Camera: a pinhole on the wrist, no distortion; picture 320 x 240 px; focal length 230.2 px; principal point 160.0 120.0 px. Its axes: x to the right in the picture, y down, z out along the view. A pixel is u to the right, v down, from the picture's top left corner.
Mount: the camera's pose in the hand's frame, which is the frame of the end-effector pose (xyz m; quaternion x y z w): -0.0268 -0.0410 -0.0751 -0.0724 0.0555 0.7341 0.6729
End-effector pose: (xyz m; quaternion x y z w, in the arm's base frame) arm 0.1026 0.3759 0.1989 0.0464 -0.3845 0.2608 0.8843
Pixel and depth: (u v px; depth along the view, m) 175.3 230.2 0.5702
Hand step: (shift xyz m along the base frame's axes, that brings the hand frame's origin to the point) -0.5297 -0.2065 0.0980
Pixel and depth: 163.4 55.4 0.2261
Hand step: -0.0845 -0.0222 0.1228
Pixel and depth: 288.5 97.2 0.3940
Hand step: -0.3133 0.1284 0.1485
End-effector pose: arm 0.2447 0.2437 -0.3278 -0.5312 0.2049 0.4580 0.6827
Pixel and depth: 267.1 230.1 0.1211
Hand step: -0.0789 -0.0074 0.0663
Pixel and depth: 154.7 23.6 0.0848
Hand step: 0.0218 0.0105 0.0118
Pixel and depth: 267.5 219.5 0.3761
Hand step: -0.3159 0.1529 0.1576
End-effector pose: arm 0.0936 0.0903 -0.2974 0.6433 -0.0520 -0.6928 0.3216
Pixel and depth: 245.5 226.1 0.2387
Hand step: -0.1065 -0.0330 0.1918
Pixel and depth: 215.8 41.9 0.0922
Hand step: -0.0111 -0.0040 0.0025
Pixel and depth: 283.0 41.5 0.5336
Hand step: -0.2343 -0.4709 0.1394
